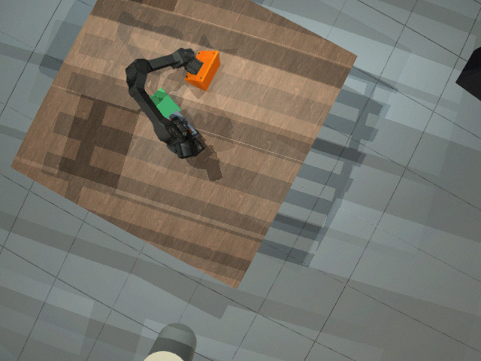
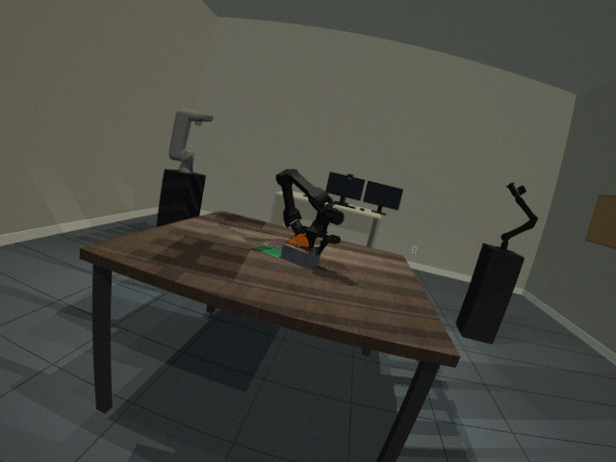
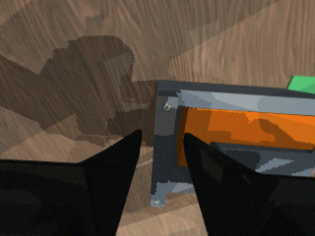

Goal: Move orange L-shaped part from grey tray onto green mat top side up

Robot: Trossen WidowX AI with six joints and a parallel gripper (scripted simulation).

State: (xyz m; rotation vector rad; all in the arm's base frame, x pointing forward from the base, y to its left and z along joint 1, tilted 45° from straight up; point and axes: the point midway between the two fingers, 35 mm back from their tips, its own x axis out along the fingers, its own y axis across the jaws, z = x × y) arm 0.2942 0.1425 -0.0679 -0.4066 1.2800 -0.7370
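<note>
My gripper tip is now 20 mm past the orange L-shaped part, 60 mm to the left of it and 10 mm above it. From my gripper tip the other things lie so: green mat (60 mm behind, 210 mm to the right, 80 mm below); tray (20 mm behind, 60 mm to the right, 80 mm below).
</note>
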